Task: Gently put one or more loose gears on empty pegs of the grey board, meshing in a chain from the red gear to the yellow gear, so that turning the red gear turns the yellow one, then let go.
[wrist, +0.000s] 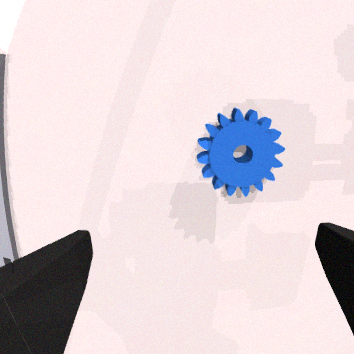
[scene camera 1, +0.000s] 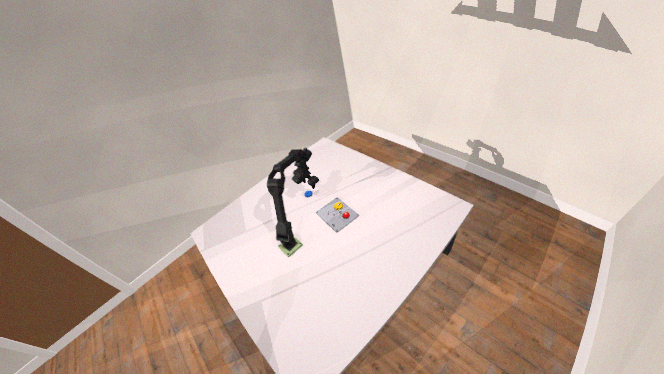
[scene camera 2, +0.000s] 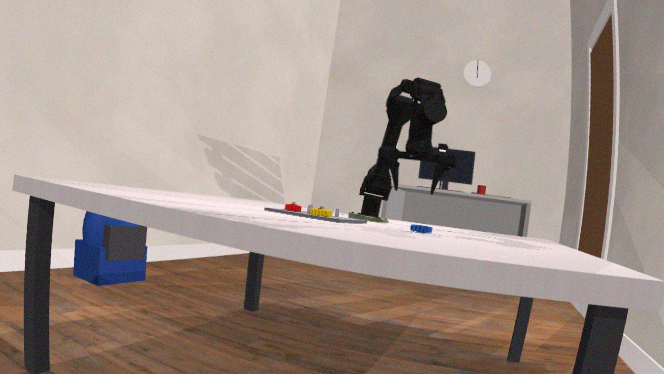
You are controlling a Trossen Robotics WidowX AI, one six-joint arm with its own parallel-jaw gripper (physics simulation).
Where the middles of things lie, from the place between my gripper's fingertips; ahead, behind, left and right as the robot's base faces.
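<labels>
Blue gear (wrist: 255,163): from my hand, 80 mm below, 30 mm to the left, 10 mm behind. Going by their middles, the gear nearest to my hand of the things named here. Grey board (scene camera 1: 340,222): 240 mm to the right of my hand, 90 mm below, 30 mm behind.
</labels>
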